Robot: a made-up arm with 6 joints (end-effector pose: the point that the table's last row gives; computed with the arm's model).
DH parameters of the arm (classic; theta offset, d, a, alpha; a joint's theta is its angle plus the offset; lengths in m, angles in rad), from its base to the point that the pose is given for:
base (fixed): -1.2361 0 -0.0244 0
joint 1: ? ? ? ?
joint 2: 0.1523 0 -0.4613 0
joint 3: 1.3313 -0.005 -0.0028 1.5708
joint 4: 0 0.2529 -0.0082 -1.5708
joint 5: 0 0.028 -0.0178 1.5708
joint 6: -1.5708 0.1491 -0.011 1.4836
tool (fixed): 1.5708 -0.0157 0 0
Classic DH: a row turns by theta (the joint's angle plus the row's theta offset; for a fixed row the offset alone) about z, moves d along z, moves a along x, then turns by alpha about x.
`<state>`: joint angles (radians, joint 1 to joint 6).
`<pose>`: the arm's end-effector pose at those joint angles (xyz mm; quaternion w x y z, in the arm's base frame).
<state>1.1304 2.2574 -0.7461 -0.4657 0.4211 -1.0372</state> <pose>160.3 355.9 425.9 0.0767 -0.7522 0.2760 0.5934</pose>
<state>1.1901 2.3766 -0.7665 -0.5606 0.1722 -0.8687</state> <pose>134.7 393.4 375.2 0.1349 -0.7372 0.2272 0.6219</pose>
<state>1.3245 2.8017 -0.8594 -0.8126 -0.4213 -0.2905</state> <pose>22.0 421.2 215.7 0.2375 -0.5760 0.2782 0.7310</pose>
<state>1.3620 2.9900 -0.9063 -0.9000 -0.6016 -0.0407</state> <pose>-23.3 394.2 155.6 0.2472 -0.4933 0.3714 0.7468</pose>
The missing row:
joint 1: 1.2361 0.509 0.025 -1.5708
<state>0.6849 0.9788 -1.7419 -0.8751 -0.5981 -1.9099</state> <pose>-38.2 100.8 1242.9 0.2447 -0.6273 -0.5429 -0.5019</pose>
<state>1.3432 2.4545 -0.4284 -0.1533 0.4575 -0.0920</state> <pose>20.7 251.1 404.9 0.1933 -0.6454 0.6879 0.2700</pose>
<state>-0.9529 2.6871 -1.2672 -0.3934 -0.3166 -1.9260</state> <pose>372.7 -462.1 282.3 0.5332 -0.6316 0.5185 0.2191</pose>
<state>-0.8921 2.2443 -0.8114 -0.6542 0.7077 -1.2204</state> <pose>191.2 -293.9 447.5 0.4064 -0.2345 0.7945 0.3856</pose>
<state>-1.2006 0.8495 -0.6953 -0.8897 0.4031 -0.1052</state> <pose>32.2 -134.1 814.8 0.6507 -0.2435 0.4706 -0.5439</pose>
